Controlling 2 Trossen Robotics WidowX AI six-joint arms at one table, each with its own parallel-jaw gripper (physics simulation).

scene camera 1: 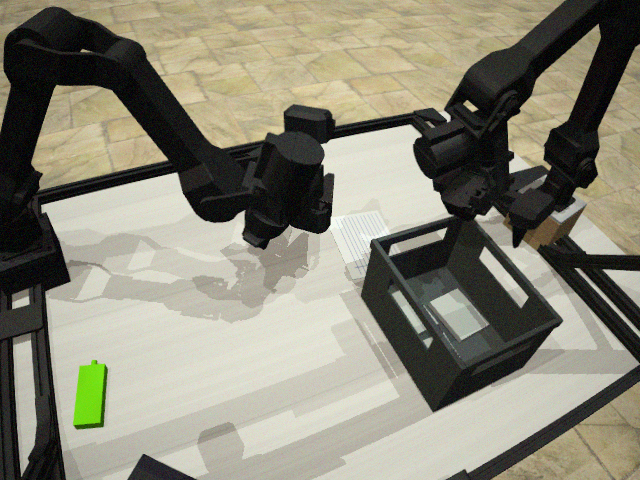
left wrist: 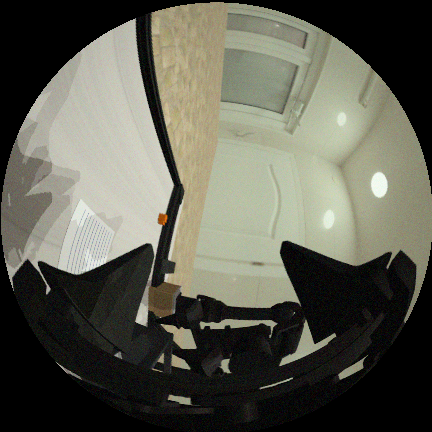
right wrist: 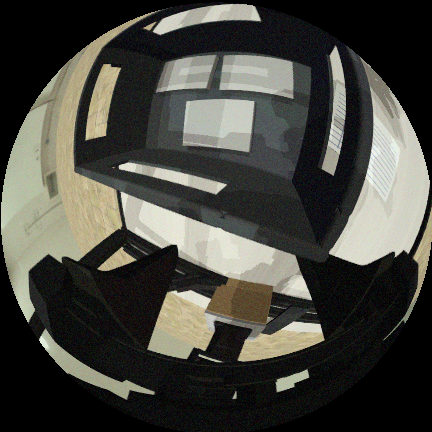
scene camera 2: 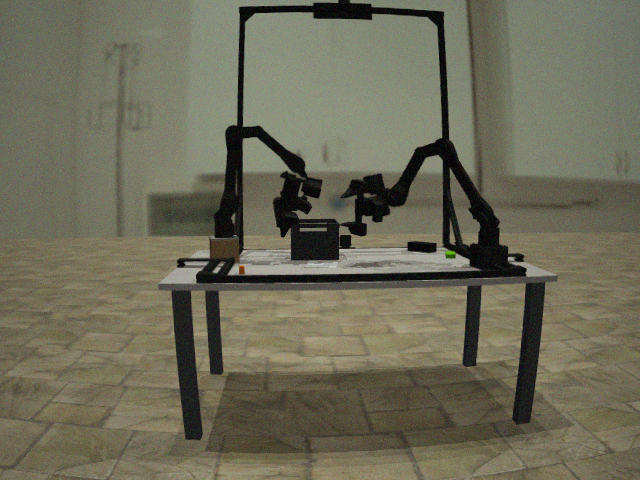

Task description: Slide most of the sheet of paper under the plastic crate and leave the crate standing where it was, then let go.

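The dark plastic crate (scene camera 1: 413, 356) (scene camera 2: 314, 246) (right wrist: 260, 185) stands upright on the table. The lined white sheet of paper (scene camera 1: 359, 235) (scene camera 2: 321, 264) (left wrist: 90, 240) (right wrist: 385, 165) lies flat beside its back-left wall in scene camera 1, one end close to the wall; whether any of it is under the crate is hidden. My right gripper (scene camera 1: 493, 227) (scene camera 2: 293, 223) (right wrist: 239, 251) is open and empty, above the crate's far rim in scene camera 1. My left gripper (scene camera 2: 345, 209) (left wrist: 217, 249) is open and empty, raised to the left of the paper in scene camera 1.
A brown box (scene camera 1: 547, 227) (scene camera 2: 223, 248) (left wrist: 165, 299) (right wrist: 242, 300) stands beyond the crate near the right arm. A small orange block (scene camera 2: 241, 269) (left wrist: 162, 219) lies near the frame rail. A green block (scene camera 1: 90, 395) (scene camera 2: 450, 254) and a black block (scene camera 1: 157, 467) (scene camera 2: 421, 246) lie on the left arm's side.
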